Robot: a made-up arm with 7 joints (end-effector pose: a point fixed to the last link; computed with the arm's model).
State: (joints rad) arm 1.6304 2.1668 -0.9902 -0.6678 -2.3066 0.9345 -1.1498
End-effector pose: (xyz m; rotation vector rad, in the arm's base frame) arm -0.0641 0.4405 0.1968 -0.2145 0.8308 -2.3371
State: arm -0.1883 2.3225 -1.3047 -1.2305 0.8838 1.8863 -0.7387
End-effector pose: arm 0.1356 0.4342 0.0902 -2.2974 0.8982 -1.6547
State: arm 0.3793 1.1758 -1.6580 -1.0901 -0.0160 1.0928 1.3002
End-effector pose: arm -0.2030 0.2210 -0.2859 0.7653 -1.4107 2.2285
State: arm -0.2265 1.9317 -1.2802 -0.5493 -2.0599 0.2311 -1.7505
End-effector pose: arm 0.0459 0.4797 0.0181 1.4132 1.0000 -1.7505
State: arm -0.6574 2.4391 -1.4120 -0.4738 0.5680 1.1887 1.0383
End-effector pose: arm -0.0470 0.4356 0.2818 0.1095 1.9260 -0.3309
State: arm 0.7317 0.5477 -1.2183 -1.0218 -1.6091 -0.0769 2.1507
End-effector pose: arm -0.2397 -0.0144 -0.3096 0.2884 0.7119 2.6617
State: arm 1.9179 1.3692 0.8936 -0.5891 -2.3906 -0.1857 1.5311
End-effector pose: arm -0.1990 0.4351 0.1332 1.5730 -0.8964 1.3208
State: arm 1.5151 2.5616 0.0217 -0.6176 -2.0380 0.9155 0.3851
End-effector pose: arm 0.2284 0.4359 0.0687 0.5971 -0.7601 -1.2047
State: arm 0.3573 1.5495 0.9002 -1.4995 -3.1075 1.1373 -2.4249
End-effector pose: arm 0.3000 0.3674 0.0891 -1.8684 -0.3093 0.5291
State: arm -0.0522 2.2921 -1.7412 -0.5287 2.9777 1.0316 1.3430
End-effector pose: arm -0.0450 0.4471 0.3095 0.6844 0.3553 -0.1841
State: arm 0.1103 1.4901 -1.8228 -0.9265 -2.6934 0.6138 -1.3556
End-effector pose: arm -0.1613 0.3762 -0.1478 -0.1324 0.0324 -2.5306
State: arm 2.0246 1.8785 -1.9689 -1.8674 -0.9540 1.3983 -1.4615
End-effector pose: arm -0.1225 0.0124 0.2915 0.0373 1.5376 -0.8716
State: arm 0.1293 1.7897 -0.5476 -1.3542 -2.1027 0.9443 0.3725
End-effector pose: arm 0.1737 0.3714 -0.1149 0.0801 -1.6652 -0.5093
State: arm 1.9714 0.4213 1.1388 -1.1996 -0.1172 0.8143 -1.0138
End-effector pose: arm -0.3156 0.2379 0.1494 2.4657 -0.7588 1.6676
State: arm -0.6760 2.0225 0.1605 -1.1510 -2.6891 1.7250 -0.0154
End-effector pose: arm 0.2350 0.3483 0.3118 -0.7770 1.6968 1.5251
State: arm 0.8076 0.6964 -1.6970 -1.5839 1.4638 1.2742 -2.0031
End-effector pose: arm -0.2910 -0.0523 -0.2440 0.0012 2.1579 0.4633
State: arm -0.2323 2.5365 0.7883 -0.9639 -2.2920 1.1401 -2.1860
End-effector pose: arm 0.2150 0.1582 0.4381 -1.9065 0.0029 -0.2119
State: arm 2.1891 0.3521 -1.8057 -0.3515 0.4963 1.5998 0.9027
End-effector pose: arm -0.3641 -0.1789 0.3281 2.3062 -0.1280 0.1485
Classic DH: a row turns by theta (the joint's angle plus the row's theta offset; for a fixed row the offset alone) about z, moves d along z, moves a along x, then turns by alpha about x. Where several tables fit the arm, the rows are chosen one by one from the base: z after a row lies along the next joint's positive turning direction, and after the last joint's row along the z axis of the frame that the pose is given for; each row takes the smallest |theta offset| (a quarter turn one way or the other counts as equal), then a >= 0, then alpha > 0; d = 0 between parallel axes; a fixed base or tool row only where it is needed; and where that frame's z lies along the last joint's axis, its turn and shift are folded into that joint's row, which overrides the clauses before.
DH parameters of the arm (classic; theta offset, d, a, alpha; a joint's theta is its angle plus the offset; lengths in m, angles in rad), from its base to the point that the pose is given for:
base (fixed): 0 0.0356 0.023 -1.2217
joint 1: 1.5708 0.0231 0.0155 1.5708
joint 2: 1.2217 0.004 0.007 -1.5708
joint 3: -1.5708 -0.199 0.001 -1.5708
joint 4: 0 -0.055 -0.042 1.5708
joint 5: 0 -0.328 -0.001 -1.5708
joint 6: 0 0.036 -0.013 1.5708
joint 7: 0.6132 0 -0.033 0
tool (fixed): 2.5284 0.05 0 0

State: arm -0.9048 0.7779 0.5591 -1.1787 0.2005 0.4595 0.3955
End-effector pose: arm 0.3944 0.2351 0.1159 2.1728 0.0735 -1.3778
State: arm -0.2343 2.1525 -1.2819 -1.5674 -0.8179 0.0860 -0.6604
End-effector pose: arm 0.1531 0.3627 -0.0276 0.6076 -0.6120 -0.0138
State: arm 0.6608 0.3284 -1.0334 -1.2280 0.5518 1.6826 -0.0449
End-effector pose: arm -0.0633 -0.0919 -0.3497 1.6650 0.4375 1.9065
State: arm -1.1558 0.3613 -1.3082 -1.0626 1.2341 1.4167 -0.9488
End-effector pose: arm 0.4258 -0.1163 -0.1286 0.1373 -0.0514 1.2146
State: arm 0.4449 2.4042 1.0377 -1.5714 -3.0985 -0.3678 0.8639
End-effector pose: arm 0.3238 0.0371 0.2279 1.1557 -1.9676 -0.9376
